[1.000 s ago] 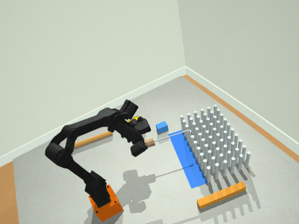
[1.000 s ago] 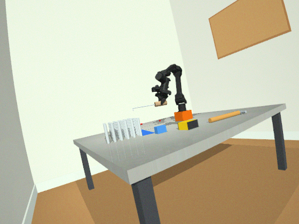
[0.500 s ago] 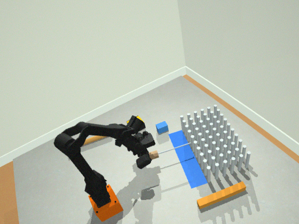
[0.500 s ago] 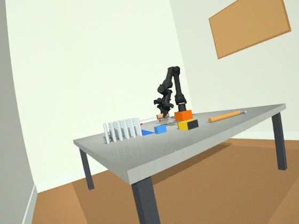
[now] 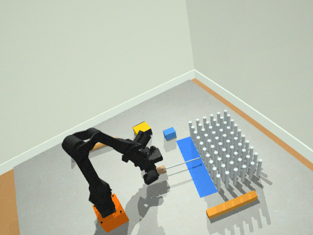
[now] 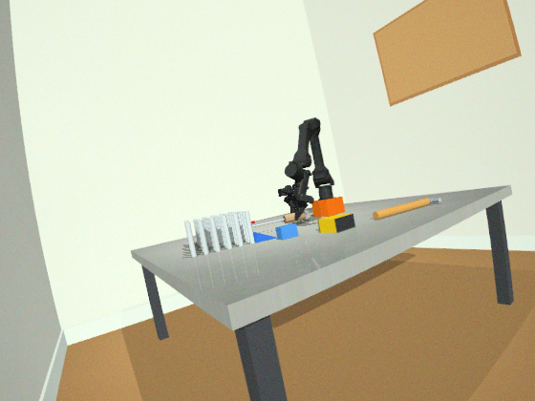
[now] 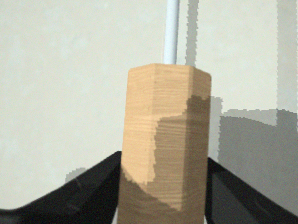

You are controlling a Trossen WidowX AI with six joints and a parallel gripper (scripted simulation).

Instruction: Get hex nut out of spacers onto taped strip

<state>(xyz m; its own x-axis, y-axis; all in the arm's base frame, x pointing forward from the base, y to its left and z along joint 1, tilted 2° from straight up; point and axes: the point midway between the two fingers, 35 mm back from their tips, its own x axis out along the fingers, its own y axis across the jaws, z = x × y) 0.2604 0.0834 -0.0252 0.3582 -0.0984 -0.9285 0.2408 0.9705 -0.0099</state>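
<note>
The blue taped strip is 18 cm ahead of my gripper tip, 4 cm to the right of it and 3 cm below it. From my gripper tip the other things lie so: blue block: 18 cm ahead, 20 cm to the left, 1 cm below; then wire hook tool: 10 cm ahead, 2 cm to the right; then hex nut: 35 cm ahead, 8 cm to the right, 3 cm below.
</note>
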